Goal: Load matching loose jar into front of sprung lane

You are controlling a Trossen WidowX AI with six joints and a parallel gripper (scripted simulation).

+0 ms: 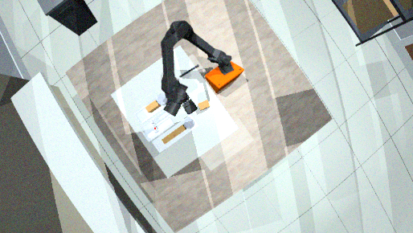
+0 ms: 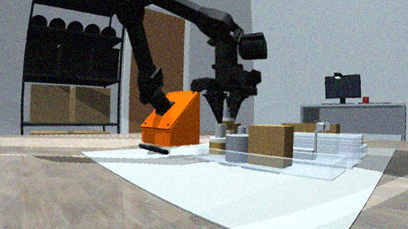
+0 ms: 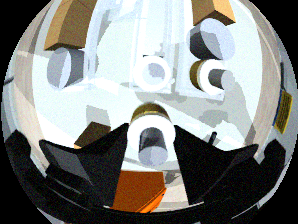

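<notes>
Now: gripper tip 100 mm short of the white mat, 20 mm to the right of it and 70 mm above it. The rest, counted from my gripper tip: tan box: 80 mm behind, 80 mm to the left, 40 mm below; then thin black rod: 100 mm behind, 150 mm to the right, 70 mm below; then clear sprung lane: 190 mm ahead, 50 mm to the left, 50 mm below.
</notes>
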